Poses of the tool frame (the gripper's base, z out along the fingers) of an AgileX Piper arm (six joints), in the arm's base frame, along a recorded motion.
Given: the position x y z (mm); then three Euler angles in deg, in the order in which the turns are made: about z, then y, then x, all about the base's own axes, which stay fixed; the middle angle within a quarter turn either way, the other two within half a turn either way.
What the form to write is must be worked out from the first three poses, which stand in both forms.
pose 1, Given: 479.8, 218.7, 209.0, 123.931, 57.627, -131.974
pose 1, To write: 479.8, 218.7, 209.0, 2.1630, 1.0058, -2.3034
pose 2, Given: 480.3, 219.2, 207.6, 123.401, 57.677, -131.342
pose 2, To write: 480.3, 219.2, 207.6, 2.1538, 1.0067, -2.2924
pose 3, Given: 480.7, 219.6, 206.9, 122.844, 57.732, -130.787
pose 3, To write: 480.7, 219.6, 206.9, 2.1440, 1.0076, -2.2827
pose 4, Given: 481.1, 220.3, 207.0, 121.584, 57.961, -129.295
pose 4, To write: 481.1, 220.3, 207.0, 2.1220, 1.0116, -2.2566
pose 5, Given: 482.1, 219.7, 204.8, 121.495, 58.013, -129.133
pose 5, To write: 482.1, 219.7, 204.8, 2.1205, 1.0125, -2.2538
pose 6, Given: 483.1, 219.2, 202.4, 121.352, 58.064, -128.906
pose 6, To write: 483.1, 219.2, 202.4, 2.1180, 1.0134, -2.2498
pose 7, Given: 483.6, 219.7, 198.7, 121.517, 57.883, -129.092
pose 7, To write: 483.6, 219.7, 198.7, 2.1209, 1.0102, -2.2531
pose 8, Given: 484.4, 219.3, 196.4, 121.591, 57.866, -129.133
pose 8, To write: 484.4, 219.3, 196.4, 2.1222, 1.0100, -2.2538
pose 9, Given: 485.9, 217.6, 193.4, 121.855, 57.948, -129.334
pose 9, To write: 485.9, 217.6, 193.4, 2.1268, 1.0114, -2.2573
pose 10, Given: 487.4, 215.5, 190.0, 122.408, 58.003, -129.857
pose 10, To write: 487.4, 215.5, 190.0, 2.1364, 1.0123, -2.2664
